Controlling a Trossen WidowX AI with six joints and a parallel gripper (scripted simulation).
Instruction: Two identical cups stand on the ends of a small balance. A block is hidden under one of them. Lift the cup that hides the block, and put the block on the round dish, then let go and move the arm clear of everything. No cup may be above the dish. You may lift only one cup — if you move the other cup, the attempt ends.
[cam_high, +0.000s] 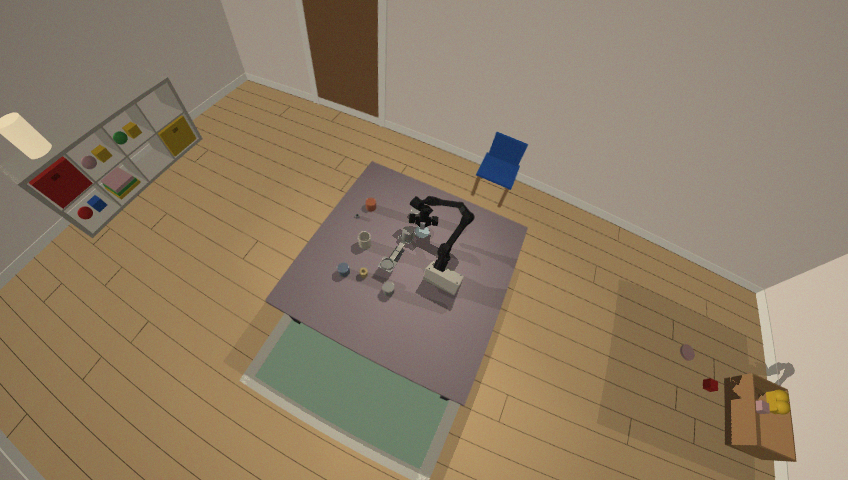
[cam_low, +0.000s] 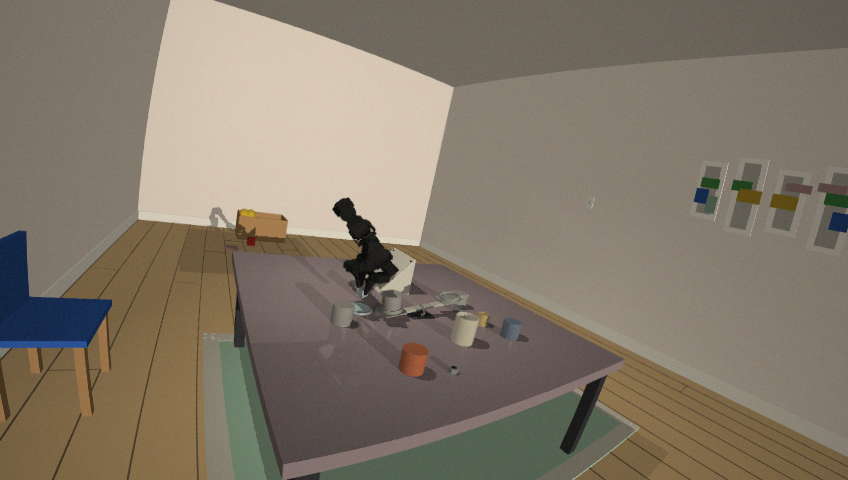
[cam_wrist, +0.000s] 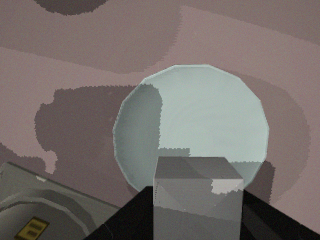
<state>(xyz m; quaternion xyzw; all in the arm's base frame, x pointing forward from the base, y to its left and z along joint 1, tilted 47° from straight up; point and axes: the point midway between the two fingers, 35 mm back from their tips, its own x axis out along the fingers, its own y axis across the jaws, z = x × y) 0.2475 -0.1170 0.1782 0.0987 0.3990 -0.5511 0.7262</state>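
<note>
My gripper tip is now 6 cm above the pale blue round dish. Round my gripper tip: grey block right at my gripper tip; balance 4 cm ahead, 23 cm to the left, 3 cm below; orange cup 38 cm ahead, 3 cm to the left, 3 cm below.
</note>
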